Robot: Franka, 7 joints.
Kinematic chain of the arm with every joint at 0, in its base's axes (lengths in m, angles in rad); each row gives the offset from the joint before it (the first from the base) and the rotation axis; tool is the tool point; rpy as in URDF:
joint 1: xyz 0 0 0.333 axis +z
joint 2: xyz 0 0 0 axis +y
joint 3: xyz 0 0 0.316 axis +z
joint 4: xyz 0.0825 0 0 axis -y
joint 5: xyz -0.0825 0 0.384 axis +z
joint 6: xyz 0 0 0 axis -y
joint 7: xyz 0.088 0 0 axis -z
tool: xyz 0 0 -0.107 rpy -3.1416 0 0
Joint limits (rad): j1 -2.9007..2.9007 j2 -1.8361..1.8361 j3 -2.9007..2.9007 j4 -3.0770..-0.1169 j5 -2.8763..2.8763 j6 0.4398..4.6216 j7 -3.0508..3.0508
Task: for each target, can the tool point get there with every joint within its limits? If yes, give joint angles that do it. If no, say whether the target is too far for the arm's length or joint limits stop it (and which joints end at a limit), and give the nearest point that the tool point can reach.
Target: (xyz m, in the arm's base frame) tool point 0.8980 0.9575 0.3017
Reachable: no: too far | nearest point 0.5867 0.6256 0.3126 | short by 0.455 m
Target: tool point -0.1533 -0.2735 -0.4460
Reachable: no: joint limits stop it (at a limit: joint 2) | nearest point -0.1512 -0.2698 -0.3601 | short by 0.086 m
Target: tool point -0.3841 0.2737 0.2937
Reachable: yes | joints -1.9567 -0.0744 -1.7271 -2.4318 -1.2179 2.1498 1.9458
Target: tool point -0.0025 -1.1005 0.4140
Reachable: no: too far | nearest point -0.0019 -0.8556 0.3960 | short by 0.246 m
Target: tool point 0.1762 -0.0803 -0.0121
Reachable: yes | joints -2.0563 -1.2566 2.4237 -2.8042 -0.8884 3.1942 1.7918
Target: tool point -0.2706 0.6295 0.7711
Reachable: yes | joints 1.8225 0.5455 0.0900 -0.6727 -2.1099 3.1175 1.4958
